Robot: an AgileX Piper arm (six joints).
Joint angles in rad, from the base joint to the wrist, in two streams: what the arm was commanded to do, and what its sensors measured. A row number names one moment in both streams.
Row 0, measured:
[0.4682, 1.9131, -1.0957, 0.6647, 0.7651, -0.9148]
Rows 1 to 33, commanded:
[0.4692, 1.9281, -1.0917, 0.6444, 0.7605, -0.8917]
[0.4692, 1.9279, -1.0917, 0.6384, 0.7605, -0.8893]
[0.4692, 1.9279, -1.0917, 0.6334, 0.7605, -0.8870]
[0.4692, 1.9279, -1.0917, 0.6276, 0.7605, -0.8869]
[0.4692, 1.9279, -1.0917, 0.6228, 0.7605, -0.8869]
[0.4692, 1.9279, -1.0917, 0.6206, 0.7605, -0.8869]
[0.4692, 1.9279, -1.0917, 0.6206, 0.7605, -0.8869]
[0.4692, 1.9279, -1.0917, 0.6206, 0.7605, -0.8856]
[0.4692, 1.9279, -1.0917, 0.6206, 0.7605, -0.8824]
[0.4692, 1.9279, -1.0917, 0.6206, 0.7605, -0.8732]
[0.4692, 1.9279, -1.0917, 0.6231, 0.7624, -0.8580]
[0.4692, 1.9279, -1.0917, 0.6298, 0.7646, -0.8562]
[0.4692, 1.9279, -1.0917, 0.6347, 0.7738, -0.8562]
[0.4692, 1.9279, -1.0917, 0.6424, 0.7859, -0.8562]
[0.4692, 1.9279, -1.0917, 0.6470, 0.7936, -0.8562]
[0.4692, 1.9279, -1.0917, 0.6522, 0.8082, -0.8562]
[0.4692, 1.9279, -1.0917, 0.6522, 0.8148, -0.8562]
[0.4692, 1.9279, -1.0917, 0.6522, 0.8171, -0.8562]
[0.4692, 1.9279, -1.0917, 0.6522, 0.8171, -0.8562]
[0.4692, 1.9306, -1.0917, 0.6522, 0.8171, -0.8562]
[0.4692, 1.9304, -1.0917, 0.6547, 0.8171, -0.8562]
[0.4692, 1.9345, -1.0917, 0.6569, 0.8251, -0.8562]
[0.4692, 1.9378, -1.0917, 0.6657, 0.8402, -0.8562]
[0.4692, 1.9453, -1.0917, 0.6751, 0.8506, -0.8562]
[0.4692, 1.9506, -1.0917, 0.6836, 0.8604, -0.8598]
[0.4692, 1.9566, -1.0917, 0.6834, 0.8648, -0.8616]
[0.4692, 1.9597, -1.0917, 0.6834, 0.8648, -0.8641]
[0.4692, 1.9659, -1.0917, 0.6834, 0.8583, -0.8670]
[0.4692, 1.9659, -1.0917, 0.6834, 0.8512, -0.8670]
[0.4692, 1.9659, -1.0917, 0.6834, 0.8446, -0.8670]
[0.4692, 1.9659, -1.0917, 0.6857, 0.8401, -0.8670]
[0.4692, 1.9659, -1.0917, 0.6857, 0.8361, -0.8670]
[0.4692, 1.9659, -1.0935, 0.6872, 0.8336, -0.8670]
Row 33, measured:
[0.4682, 1.9640, -1.0957, 0.6768, 0.8533, -0.8572]
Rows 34 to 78, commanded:
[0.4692, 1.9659, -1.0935, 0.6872, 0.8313, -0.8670]
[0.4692, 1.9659, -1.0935, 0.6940, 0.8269, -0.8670]
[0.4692, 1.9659, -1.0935, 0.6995, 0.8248, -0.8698]
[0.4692, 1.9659, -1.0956, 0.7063, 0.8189, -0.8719]
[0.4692, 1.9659, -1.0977, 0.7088, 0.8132, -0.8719]
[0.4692, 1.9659, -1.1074, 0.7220, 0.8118, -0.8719]
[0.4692, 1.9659, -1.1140, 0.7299, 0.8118, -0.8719]
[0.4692, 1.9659, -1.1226, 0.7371, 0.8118, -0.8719]
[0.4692, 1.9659, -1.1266, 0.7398, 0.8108, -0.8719]
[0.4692, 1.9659, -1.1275, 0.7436, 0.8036, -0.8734]
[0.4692, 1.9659, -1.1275, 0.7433, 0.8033, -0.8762]
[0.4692, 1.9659, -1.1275, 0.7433, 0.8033, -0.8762]
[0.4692, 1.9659, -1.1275, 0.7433, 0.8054, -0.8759]
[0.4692, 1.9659, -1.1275, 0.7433, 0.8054, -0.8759]
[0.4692, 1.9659, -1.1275, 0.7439, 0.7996, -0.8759]
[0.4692, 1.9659, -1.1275, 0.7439, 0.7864, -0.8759]
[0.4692, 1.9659, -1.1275, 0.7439, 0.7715, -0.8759]
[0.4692, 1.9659, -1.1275, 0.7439, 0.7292, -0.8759]
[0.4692, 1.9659, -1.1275, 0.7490, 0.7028, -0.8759]
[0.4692, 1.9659, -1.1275, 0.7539, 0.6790, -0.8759]
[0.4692, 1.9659, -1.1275, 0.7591, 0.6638, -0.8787]
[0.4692, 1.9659, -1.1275, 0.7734, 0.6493, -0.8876]
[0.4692, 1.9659, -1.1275, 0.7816, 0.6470, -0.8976]
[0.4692, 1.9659, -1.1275, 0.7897, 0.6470, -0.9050]
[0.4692, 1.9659, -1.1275, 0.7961, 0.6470, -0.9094]
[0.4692, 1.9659, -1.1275, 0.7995, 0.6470, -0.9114]
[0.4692, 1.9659, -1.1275, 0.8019, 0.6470, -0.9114]
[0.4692, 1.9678, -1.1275, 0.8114, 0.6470, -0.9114]
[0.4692, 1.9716, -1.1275, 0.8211, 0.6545, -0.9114]
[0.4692, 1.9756, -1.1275, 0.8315, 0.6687, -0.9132]
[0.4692, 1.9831, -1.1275, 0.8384, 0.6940, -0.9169]
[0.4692, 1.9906, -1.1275, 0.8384, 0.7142, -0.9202]
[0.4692, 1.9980, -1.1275, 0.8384, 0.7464, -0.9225]
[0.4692, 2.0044, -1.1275, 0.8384, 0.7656, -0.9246]
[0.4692, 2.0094, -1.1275, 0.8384, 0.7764, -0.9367]
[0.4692, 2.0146, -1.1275, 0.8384, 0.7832, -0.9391]
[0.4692, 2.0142, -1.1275, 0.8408, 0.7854, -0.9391]
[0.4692, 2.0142, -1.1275, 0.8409, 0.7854, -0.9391]
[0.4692, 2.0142, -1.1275, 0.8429, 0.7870, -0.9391]
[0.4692, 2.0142, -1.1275, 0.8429, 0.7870, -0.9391]
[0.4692, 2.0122, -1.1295, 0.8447, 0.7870, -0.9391]
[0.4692, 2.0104, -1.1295, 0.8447, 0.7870, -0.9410]
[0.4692, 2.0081, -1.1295, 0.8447, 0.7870, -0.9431]
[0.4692, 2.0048, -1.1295, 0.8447, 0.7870, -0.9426]
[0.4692, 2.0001, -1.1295, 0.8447, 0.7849, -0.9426]
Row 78, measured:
[0.4682, 2.0005, -1.1312, 0.8556, 0.7703, -0.9287]
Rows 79 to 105, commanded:
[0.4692, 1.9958, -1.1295, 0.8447, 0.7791, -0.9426]
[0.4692, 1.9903, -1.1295, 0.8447, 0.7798, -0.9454]
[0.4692, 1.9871, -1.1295, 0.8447, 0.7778, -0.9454]
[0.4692, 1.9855, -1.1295, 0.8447, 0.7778, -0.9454]
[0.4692, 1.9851, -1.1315, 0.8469, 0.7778, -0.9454]
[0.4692, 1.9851, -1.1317, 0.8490, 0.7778, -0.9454]
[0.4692, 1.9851, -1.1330, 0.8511, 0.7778, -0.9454]
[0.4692, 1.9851, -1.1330, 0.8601, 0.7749, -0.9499]
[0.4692, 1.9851, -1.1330, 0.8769, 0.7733, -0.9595]
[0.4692, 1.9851, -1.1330, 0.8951, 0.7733, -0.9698]
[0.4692, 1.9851, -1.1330, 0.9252, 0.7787, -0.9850]
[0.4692, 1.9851, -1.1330, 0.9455, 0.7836, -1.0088]
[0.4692, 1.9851, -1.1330, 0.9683, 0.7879, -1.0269]
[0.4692, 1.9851, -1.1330, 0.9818, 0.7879, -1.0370]
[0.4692, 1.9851, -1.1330, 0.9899, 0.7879, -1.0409]
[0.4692, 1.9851, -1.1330, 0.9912, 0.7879, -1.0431]
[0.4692, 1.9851, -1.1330, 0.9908, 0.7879, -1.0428]
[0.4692, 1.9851, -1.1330, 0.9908, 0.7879, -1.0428]
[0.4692, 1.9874, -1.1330, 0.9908, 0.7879, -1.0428]
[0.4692, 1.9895, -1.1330, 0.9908, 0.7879, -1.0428]
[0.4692, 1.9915, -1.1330, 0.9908, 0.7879, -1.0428]
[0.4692, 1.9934, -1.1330, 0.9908, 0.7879, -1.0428]
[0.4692, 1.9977, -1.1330, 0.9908, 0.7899, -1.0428]
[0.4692, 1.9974, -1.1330, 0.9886, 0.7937, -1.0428]
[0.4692, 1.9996, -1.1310, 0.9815, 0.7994, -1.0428]
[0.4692, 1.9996, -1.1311, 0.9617, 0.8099, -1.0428]
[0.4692, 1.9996, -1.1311, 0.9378, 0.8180, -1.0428]
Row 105, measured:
[0.4682, 1.9996, -1.1312, 0.9837, 0.7873, -1.0310]
